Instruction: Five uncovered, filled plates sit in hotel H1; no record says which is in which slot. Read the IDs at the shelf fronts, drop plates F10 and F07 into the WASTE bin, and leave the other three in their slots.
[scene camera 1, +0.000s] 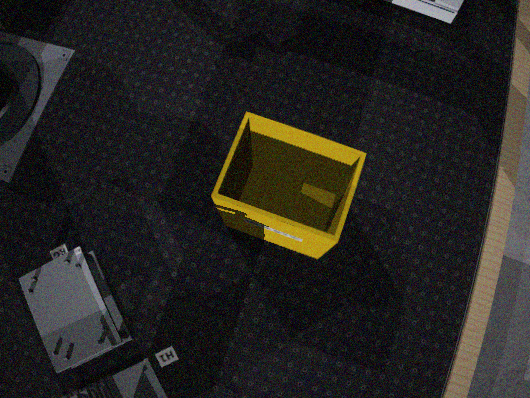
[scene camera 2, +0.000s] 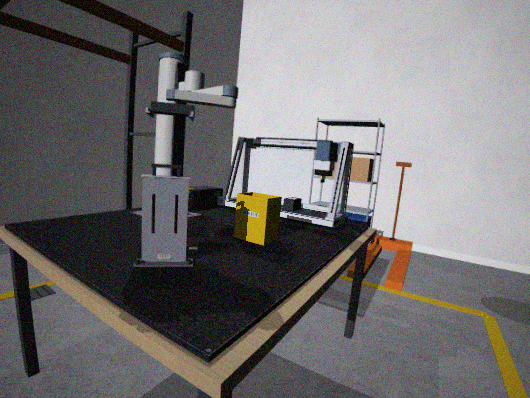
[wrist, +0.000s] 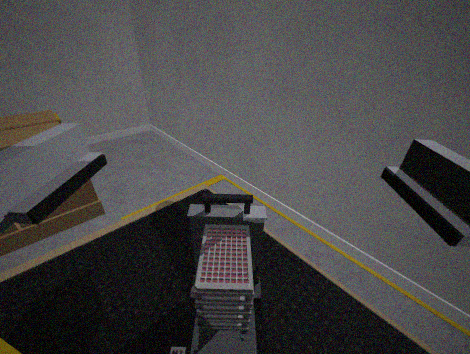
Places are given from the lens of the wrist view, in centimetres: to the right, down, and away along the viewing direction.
my gripper (wrist: 243, 150): 0, -1, 10
hotel H1 (wrist: 256, 226): 4, 9, 40
